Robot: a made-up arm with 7 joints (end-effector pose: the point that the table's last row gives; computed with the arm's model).
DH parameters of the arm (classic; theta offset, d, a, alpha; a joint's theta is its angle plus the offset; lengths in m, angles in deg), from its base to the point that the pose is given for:
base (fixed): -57.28 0 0.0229 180
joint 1: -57.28 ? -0.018 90
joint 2: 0 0.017 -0.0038 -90
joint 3: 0 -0.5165 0.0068 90
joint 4: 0 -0.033 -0.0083 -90
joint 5: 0 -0.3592 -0.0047 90
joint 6: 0 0.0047 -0.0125 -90
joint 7: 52.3 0 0.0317 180
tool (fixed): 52.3 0.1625 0 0
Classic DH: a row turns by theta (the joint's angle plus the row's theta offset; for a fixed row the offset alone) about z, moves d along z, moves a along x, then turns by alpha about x.
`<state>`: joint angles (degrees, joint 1 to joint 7).
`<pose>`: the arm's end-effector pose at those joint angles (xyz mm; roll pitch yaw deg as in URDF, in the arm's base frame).
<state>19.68 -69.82 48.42 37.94 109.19 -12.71 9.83</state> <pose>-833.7 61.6 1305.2 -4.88 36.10 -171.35</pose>
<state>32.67 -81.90 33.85 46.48 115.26 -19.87 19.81</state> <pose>-778.6 294.5 1230.0 2.01 27.21 174.87</pose>
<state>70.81 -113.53 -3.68 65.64 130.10 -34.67 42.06</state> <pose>-149.5 794.8 931.6 30.33 22.75 111.35</pose>
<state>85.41 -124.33 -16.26 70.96 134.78 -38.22 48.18</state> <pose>167.6 767.6 793.1 36.75 30.87 82.88</pose>
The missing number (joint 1, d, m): -0.7843
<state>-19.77 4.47 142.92 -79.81 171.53 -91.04 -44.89</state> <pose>215.0 293.6 1499.8 2.52 -13.30 101.60</pose>
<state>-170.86 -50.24 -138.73 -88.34 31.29 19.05 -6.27</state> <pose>229.3 204.3 1470.8 -11.68 -32.81 -47.97</pose>
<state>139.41 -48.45 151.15 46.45 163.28 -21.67 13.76</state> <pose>558.1 695.7 1070.3 -126.04 -58.41 16.64</pose>
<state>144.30 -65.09 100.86 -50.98 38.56 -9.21 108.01</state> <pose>835.0 26.7 1192.9 -50.81 44.05 -90.42</pose>
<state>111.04 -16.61 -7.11 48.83 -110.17 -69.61 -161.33</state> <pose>-150.1 -45.1 1611.6 -78.61 39.43 110.77</pose>
